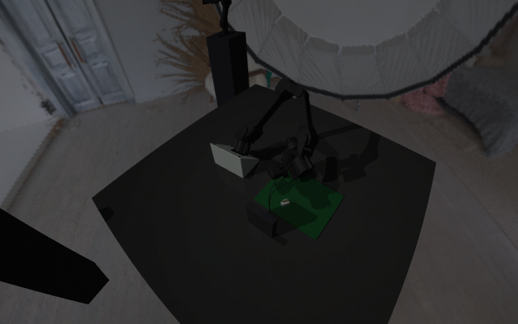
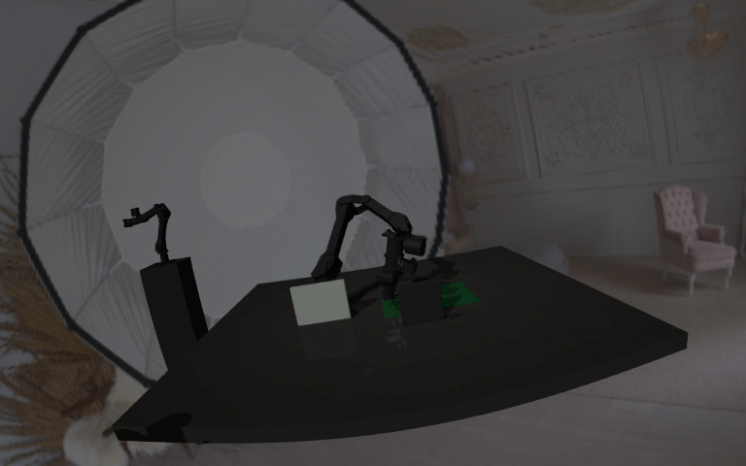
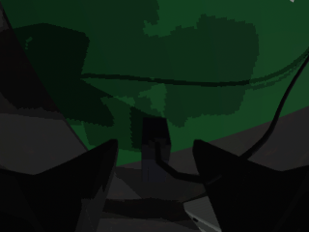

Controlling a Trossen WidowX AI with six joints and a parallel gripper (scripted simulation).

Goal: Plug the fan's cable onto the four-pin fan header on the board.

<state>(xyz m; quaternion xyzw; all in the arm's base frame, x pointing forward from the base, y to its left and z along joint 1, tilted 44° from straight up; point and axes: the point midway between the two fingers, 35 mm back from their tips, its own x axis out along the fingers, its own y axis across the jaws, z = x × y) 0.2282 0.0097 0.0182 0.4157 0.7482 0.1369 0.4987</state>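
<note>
Now: gripper tip 10 mm to the right of the black plug and 10 mm past it. Also, from my gripper tip: fan box (260 mm to the right, 40 mm ahead, 30 mm above); then green board (110 mm ahead, 70 mm to the right, 40 mm below).
</note>
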